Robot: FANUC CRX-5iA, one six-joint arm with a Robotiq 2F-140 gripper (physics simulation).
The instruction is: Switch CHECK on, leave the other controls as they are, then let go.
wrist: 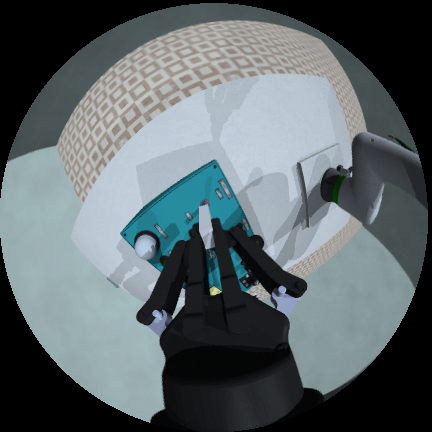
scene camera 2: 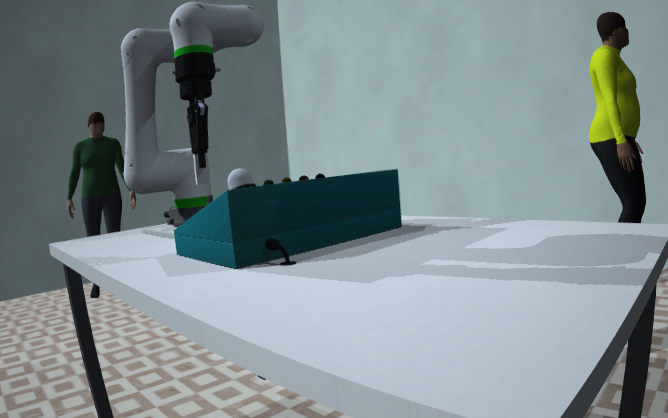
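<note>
The teal control box stands on the table with a sloped panel. Its small labels are too small to read, so I cannot tell which control is CHECK or how it is set. A small grey control shows on the panel just past the pale tip at my fingers. My gripper is shut, with no object held between the fingers. It points down above the box, apart from it in the scene view. The fingers and the pale tip hide part of the panel and several controls in the wrist view.
A white dome stands at one end of the box, beside a row of small round controls. A black cable leaves the box's back onto the white table. Two people, in green and yellow, stand beyond the table.
</note>
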